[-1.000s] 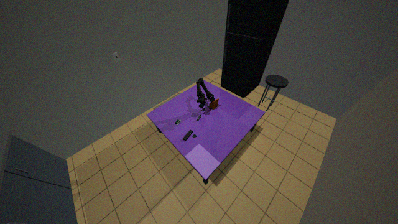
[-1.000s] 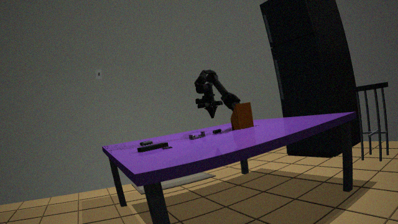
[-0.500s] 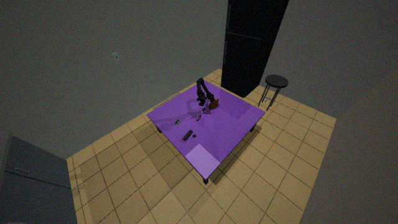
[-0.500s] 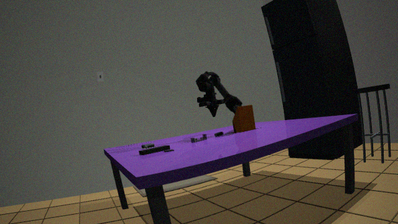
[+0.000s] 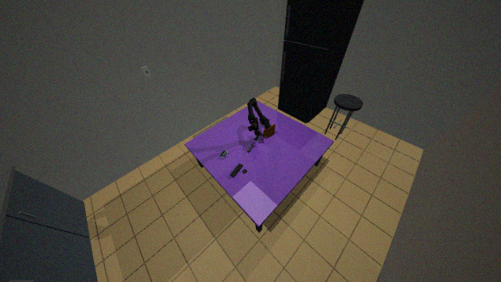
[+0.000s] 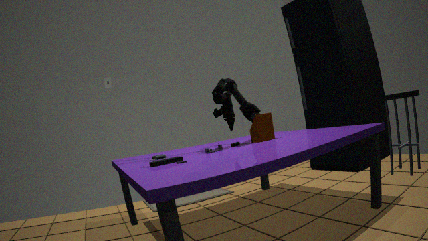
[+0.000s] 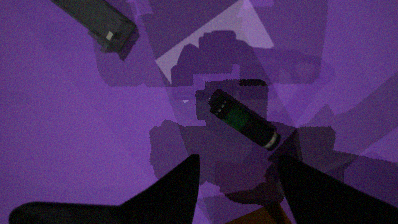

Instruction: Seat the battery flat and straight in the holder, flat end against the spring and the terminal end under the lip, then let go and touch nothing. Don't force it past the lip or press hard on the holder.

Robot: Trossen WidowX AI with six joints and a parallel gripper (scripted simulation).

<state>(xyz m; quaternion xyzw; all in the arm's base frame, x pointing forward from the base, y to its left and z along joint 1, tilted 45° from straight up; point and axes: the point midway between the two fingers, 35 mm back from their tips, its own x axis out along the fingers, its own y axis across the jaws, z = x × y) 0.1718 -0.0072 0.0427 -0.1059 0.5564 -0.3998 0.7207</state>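
Now: gripper tip 8 cm above the battery, 1 cm to the left of it and 1 cm past it. Round my gripper tip: dark remote-like bar: 45 cm ahead, 20 cm to the left, 8 cm below.
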